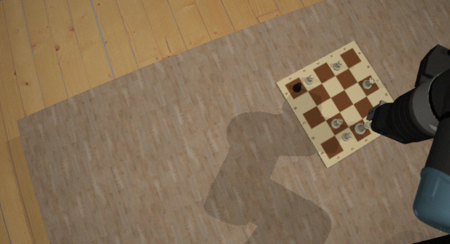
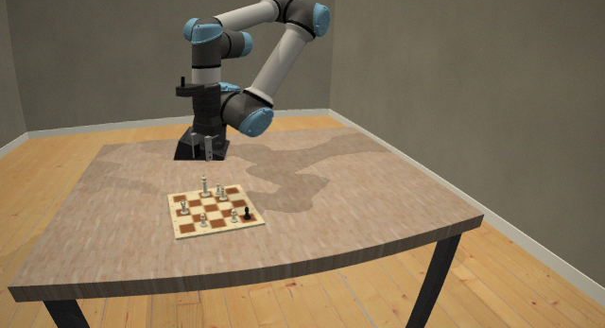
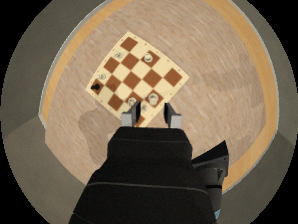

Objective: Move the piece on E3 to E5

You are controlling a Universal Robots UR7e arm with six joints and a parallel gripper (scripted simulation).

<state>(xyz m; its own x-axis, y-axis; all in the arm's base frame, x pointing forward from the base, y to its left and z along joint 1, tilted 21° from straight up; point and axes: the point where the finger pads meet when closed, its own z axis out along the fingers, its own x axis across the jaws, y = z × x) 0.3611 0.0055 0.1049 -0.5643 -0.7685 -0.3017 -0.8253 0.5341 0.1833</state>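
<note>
Now: hand 10 cm above the white chess piece. From my hand the other things lie so: chessboard: 13 cm below, 7 cm ahead, 2 cm to the left; then black pawn: 12 cm to the left, 12 cm ahead, 11 cm below.
</note>
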